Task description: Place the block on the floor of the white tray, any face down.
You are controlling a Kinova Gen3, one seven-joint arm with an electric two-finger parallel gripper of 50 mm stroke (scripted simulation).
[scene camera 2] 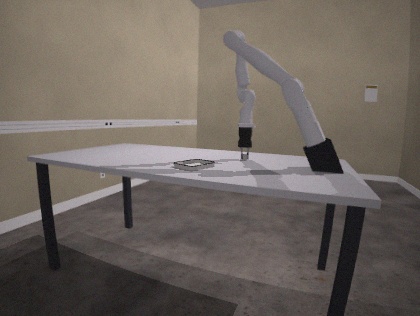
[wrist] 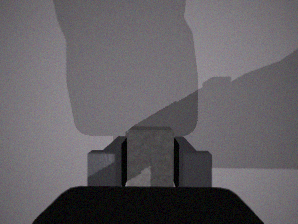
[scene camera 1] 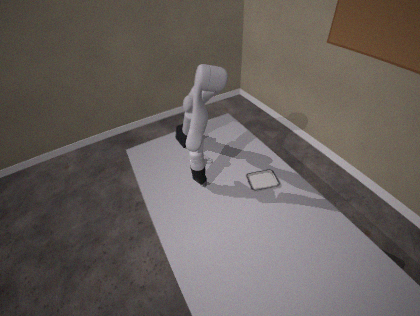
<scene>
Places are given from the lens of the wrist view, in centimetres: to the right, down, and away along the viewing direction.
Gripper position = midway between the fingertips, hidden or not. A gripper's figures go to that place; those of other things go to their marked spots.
my gripper [wrist: 150, 153]: 0, 3, 18
grey block [wrist: 150, 149]: 0, 2, 16
</scene>
